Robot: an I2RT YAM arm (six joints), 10 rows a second.
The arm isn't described. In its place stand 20 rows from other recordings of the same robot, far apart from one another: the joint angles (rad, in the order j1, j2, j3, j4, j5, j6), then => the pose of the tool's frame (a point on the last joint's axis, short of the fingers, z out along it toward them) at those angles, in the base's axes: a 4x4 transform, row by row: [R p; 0 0 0 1], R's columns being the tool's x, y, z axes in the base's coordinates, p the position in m.
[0.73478, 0.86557, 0.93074, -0.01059, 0.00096, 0.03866] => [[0.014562 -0.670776 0.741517 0.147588], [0.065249 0.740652 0.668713 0.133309], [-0.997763 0.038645 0.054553 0.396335], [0 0 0 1]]
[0.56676, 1.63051, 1.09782, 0.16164, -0.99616, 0.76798] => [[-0.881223 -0.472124 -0.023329 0.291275], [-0.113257 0.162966 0.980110 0.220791], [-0.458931 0.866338 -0.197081 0.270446], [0 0 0 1]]
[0.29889, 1.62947, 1.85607, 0.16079, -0.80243, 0.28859] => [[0.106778 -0.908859 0.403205 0.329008], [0.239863 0.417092 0.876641 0.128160], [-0.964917 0.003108 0.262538 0.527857], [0 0 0 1]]
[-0.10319, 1.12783, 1.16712, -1.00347, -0.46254, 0.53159] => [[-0.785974 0.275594 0.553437 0.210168], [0.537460 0.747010 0.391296 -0.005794], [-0.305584 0.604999 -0.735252 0.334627], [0 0 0 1]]
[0.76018, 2.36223, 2.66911, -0.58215, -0.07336, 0.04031] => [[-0.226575 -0.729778 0.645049 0.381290], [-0.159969 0.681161 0.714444 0.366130], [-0.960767 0.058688 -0.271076 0.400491], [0 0 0 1]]
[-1.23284, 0.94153, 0.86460, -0.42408, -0.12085, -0.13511] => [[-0.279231 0.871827 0.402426 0.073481], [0.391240 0.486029 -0.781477 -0.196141], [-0.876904 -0.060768 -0.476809 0.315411], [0 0 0 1]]
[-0.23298, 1.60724, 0.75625, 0.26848, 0.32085, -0.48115] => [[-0.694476 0.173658 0.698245 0.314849], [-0.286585 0.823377 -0.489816 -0.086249], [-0.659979 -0.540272 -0.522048 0.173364], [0 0 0 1]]
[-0.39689, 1.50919, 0.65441, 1.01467, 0.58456, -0.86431] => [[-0.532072 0.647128 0.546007 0.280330], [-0.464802 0.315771 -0.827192 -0.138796], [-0.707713 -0.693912 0.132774 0.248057], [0 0 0 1]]
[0.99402, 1.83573, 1.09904, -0.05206, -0.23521, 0.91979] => [[-0.954123 -0.240477 0.178380 0.204334], [-0.048042 0.711003 0.701546 0.329299], [-0.295535 0.660791 -0.689938 0.171069], [0 0 0 1]]
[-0.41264, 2.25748, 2.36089, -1.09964, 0.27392, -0.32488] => [[-0.894967 0.248059 0.370812 0.439248], [0.056342 0.887359 -0.457624 -0.202803], [-0.442561 -0.388666 -0.808132 0.311749], [0 0 0 1]]
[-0.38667, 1.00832, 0.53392, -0.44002, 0.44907, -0.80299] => [[-0.930542 -0.121490 0.345445 0.169490], [-0.320882 0.725038 -0.609388 -0.085698], [-0.176426 -0.677909 -0.713662 0.194257], [0 0 0 1]]
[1.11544, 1.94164, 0.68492, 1.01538, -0.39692, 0.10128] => [[-0.205007 -0.977648 0.046648 0.142515], [-0.206628 0.089817 0.974288 0.322333], [-0.956701 0.190097 -0.220423 0.119543], [0 0 0 1]]
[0.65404, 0.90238, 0.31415, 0.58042, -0.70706, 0.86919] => [[-0.751063 -0.626562 0.208144 0.140342], [0.155938 0.137995 0.978080 0.136726], [-0.641551 0.767058 -0.005938 0.233868], [0 0 0 1]]
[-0.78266, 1.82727, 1.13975, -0.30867, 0.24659, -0.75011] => [[-0.965749 0.163385 0.201579 0.258607], [0.028091 0.838132 -0.544744 -0.269450], [-0.257953 -0.520424 -0.814015 0.168659], [0 0 0 1]]
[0.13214, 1.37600, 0.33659, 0.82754, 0.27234, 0.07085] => [[-0.198462 0.148200 0.968839 0.249715], [0.042403 0.988875 -0.142579 0.023531], [-0.979191 0.012785 -0.202538 0.168925], [0 0 0 1]]
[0.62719, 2.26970, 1.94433, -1.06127, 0.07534, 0.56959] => [[-0.979896 -0.054152 0.192019 0.375019], [-0.046088 0.997868 0.046218 0.268512], [-0.194112 0.036439 -0.980302 0.186494], [0 0 0 1]]
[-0.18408, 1.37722, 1.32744, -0.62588, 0.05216, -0.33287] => [[-0.653894 0.009653 0.756525 0.296929], [-0.210173 0.958246 -0.193888 -0.057172], [-0.726808 -0.285783 -0.624562 0.351791], [0 0 0 1]]
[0.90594, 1.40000, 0.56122, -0.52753, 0.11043, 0.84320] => [[-0.975593 -0.059927 0.211249 0.130006], [-0.041448 0.995002 0.090848 0.159484], [-0.215637 0.079875 -0.973201 0.124421], [0 0 0 1]]
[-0.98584, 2.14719, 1.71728, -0.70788, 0.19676, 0.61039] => [[0.083930 0.994400 0.064229 0.246698], [0.891317 -0.046097 -0.451031 -0.385105], [-0.445544 0.095103 -0.890194 0.188414], [0 0 0 1]]
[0.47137, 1.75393, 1.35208, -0.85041, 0.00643, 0.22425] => [[-0.925523 -0.252821 0.281938 0.313139], [-0.222141 0.965415 0.136484 0.159348], [-0.306693 0.063689 -0.949675 0.228397], [0 0 0 1]]
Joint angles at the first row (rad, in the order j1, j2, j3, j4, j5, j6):
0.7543 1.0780 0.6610 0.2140 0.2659 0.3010
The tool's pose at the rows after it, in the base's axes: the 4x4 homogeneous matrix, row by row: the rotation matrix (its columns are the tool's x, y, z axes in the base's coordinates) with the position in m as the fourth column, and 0 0 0 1 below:
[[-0.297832 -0.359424 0.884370 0.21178], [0.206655 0.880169 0.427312 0.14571], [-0.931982 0.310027 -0.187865 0.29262], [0 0 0 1]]
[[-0.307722 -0.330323 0.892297 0.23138], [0.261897 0.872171 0.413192 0.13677], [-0.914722 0.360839 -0.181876 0.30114], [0 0 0 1]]
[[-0.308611 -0.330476 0.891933 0.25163], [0.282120 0.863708 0.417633 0.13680], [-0.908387 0.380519 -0.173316 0.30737], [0 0 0 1]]
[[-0.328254 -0.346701 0.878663 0.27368], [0.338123 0.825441 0.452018 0.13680], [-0.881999 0.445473 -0.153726 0.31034], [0 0 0 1]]
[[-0.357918 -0.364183 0.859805 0.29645], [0.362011 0.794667 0.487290 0.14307], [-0.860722 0.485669 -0.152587 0.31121], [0 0 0 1]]
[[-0.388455 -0.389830 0.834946 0.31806], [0.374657 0.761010 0.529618 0.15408], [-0.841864 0.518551 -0.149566 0.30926], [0 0 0 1]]
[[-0.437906 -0.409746 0.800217 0.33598], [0.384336 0.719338 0.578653 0.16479], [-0.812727 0.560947 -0.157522 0.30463], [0 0 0 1]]
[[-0.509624 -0.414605 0.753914 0.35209], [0.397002 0.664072 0.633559 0.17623], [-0.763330 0.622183 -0.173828 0.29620], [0 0 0 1]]
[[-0.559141 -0.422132 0.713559 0.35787], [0.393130 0.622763 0.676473 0.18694], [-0.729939 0.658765 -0.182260 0.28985], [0 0 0 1]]
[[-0.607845 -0.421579 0.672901 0.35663], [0.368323 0.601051 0.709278 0.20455], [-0.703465 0.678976 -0.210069 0.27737], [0 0 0 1]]
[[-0.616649 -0.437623 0.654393 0.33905], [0.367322 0.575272 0.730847 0.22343], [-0.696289 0.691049 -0.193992 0.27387], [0 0 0 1]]
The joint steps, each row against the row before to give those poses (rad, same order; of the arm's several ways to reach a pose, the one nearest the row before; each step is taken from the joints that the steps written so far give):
-0.1278 0.0217 0.0580 -0.0252 -0.0927 0.0536
-0.0777 0.0460 0.0560 -0.0021 -0.0600 0.0422
-0.0425 0.0721 0.0641 0.0174 -0.0458 0.0118
-0.0443 0.0795 0.0568 0.0430 -0.0804 0.0571
-0.0202 0.0937 0.0745 0.0200 -0.0600 0.0367
-0.0033 0.0974 0.0747 0.0248 -0.0523 0.0306
0.0000 0.0843 0.0660 0.0088 -0.0599 0.0412
0.0029 0.0821 0.0597 0.0027 -0.0683 0.0639
0.0141 0.0444 0.0281 0.0051 -0.0445 0.0391
0.0388 0.0397 0.0079 0.0012 -0.0121 0.0216
0.0644 -0.0150 -0.0404 0.0448 0.0338 0.0267

